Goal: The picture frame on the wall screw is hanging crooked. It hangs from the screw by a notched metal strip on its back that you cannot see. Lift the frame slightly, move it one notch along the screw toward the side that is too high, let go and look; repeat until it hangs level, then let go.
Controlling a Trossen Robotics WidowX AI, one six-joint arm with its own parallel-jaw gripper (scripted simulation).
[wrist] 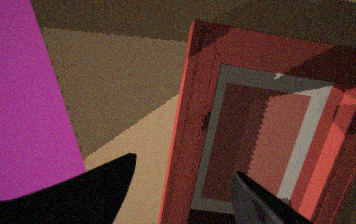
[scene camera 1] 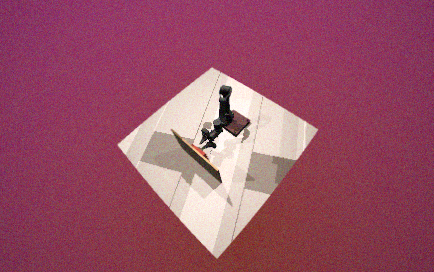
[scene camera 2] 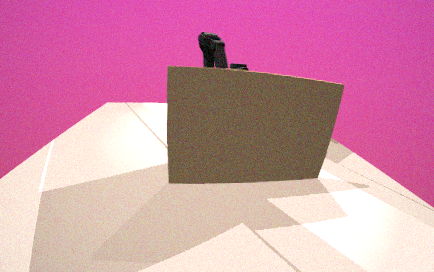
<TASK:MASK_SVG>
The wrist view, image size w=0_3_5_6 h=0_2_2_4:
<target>my gripper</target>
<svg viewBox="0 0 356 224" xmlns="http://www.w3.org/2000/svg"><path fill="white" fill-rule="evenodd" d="M233 172L230 182L230 193L236 224L314 224L243 172ZM137 155L134 153L125 154L82 174L53 184L51 187L15 199L0 201L0 224L113 224L131 184Z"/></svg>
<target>red picture frame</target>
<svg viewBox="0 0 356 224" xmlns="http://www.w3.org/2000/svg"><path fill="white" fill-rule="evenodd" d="M194 20L189 32L158 224L236 224L230 193L230 182L234 171L243 172L312 223L335 224L356 178L356 48Z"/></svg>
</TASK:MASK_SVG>
